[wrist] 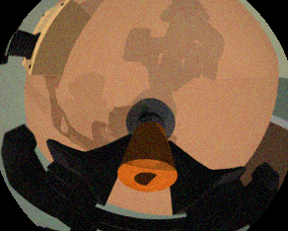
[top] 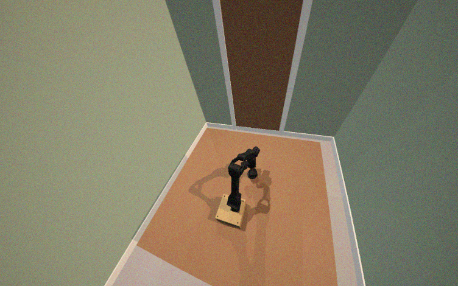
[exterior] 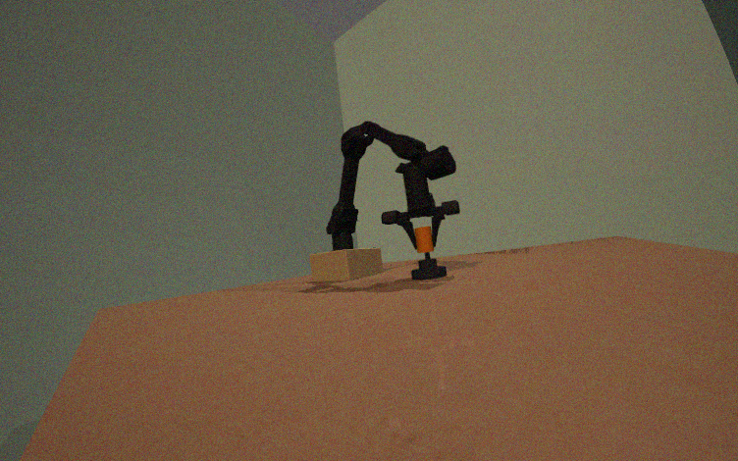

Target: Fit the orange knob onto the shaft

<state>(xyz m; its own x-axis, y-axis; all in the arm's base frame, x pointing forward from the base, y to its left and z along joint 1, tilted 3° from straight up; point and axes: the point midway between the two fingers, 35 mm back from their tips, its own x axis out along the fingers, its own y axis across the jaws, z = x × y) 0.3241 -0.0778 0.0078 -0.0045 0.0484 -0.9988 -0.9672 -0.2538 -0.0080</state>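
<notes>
Now: gripper tip 2 cm below the orange knob. Also, from my gripper tip: round pedestal 4 cm below.
</notes>
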